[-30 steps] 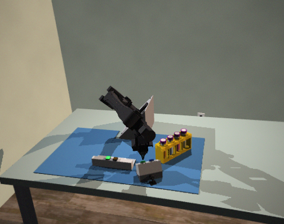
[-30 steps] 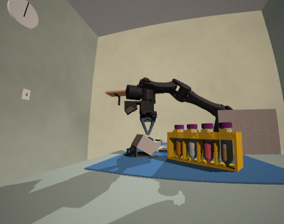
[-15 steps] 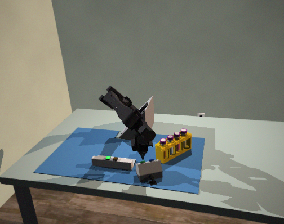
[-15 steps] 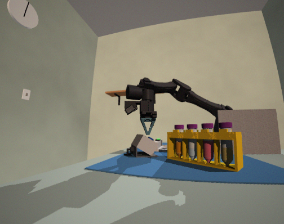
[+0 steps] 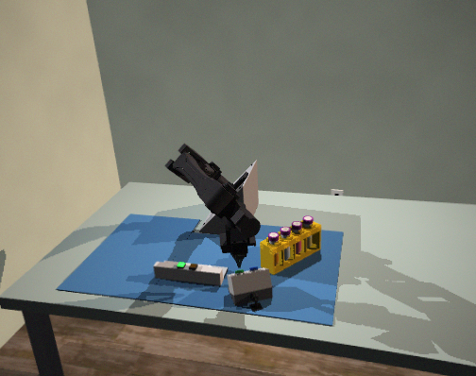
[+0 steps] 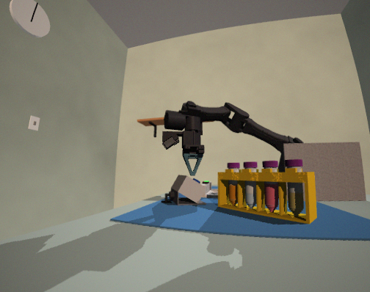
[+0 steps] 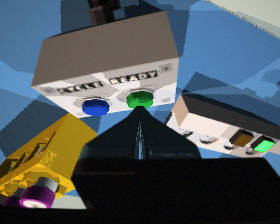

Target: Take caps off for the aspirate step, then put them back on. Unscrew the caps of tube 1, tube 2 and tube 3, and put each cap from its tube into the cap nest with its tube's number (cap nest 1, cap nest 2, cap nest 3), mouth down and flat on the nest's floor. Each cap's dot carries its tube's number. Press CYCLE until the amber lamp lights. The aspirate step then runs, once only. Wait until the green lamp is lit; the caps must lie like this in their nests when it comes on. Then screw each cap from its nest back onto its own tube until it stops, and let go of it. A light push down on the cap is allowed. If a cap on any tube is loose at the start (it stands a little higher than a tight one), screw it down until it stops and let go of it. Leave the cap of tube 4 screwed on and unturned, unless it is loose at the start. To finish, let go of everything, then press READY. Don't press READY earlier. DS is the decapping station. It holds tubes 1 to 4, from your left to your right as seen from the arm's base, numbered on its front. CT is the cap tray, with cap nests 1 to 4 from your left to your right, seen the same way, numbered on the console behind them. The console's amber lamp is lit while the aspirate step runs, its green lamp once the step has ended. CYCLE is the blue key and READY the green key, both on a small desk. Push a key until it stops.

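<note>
Right now the green ready key is 20 mm below my hand. From my hand the other things lie so: blue cycle key: 40 mm to the left, 20 mm below, 20 mm behind; small key desk: 40 mm below, 20 mm to the left.
</note>
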